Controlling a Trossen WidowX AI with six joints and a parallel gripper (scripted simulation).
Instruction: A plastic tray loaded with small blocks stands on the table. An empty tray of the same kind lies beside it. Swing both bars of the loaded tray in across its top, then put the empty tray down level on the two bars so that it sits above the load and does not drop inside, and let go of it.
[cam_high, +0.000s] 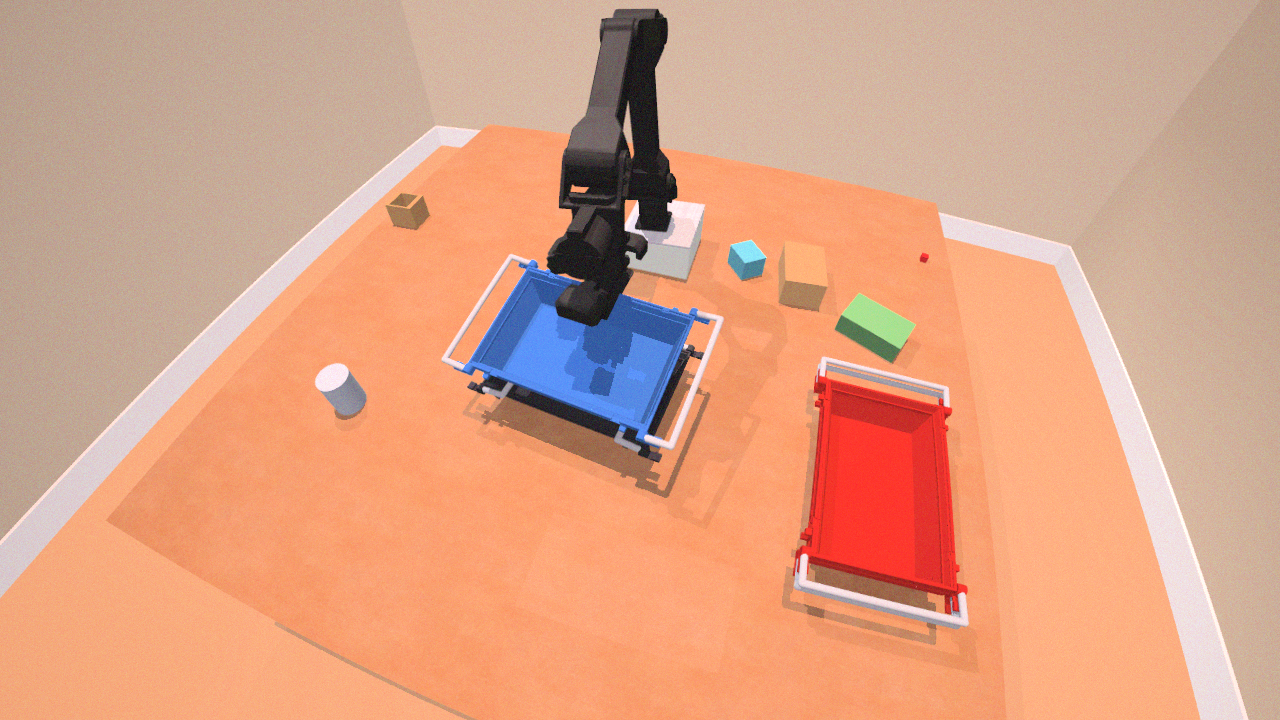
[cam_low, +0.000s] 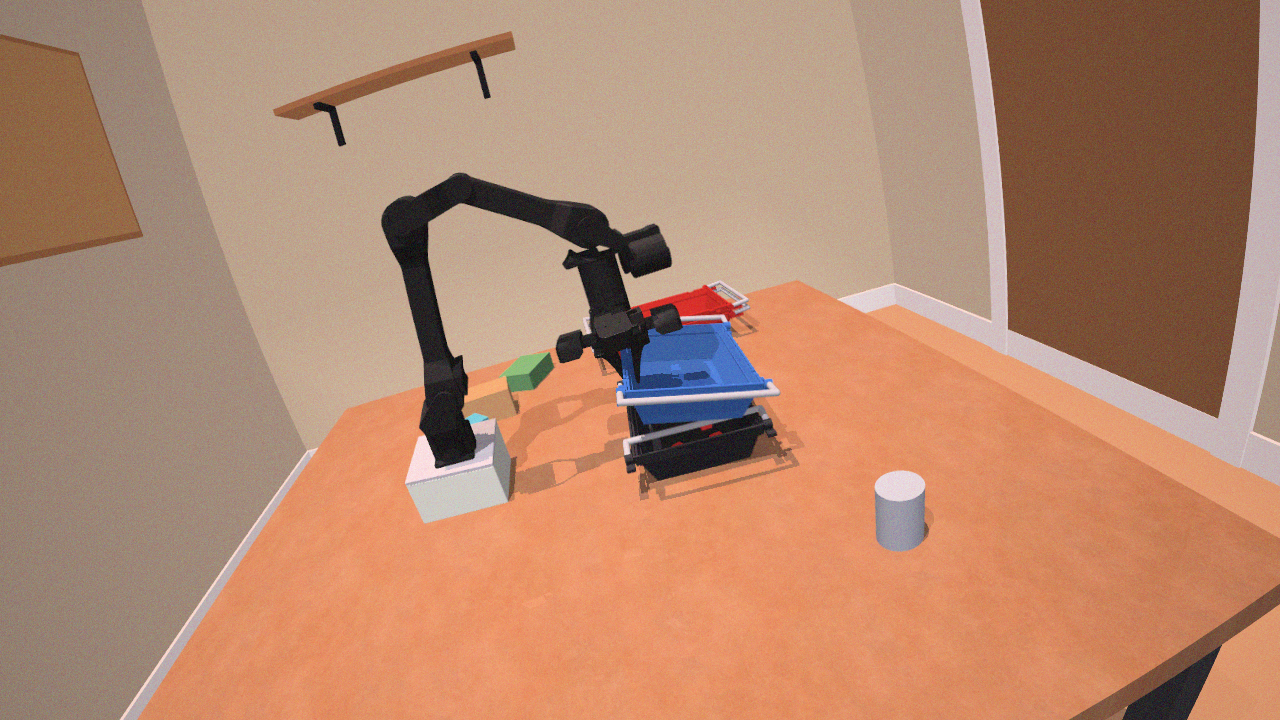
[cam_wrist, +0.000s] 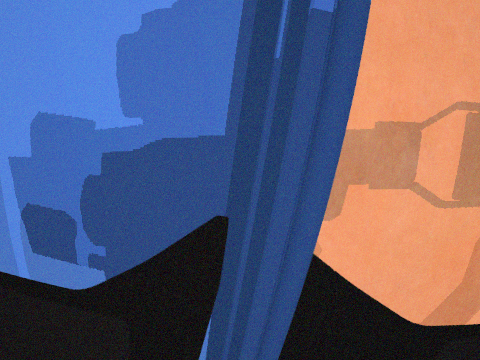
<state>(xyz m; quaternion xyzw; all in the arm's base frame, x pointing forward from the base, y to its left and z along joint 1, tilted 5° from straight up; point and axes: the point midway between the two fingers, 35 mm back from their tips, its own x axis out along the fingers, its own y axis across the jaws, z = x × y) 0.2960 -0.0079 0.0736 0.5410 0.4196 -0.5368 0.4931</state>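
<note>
The blue tray is 80 mm ahead of my gripper tip, 20 mm above it and 10 mm to the right of it. Also, from my gripper tip: cyan cube: 300 mm behind, 210 mm to the left, 80 mm below; orange block: 320 mm to the left, 270 mm behind, 80 mm below; grey cylinder: 400 mm to the right, 190 mm ahead, 70 mm below.
</note>
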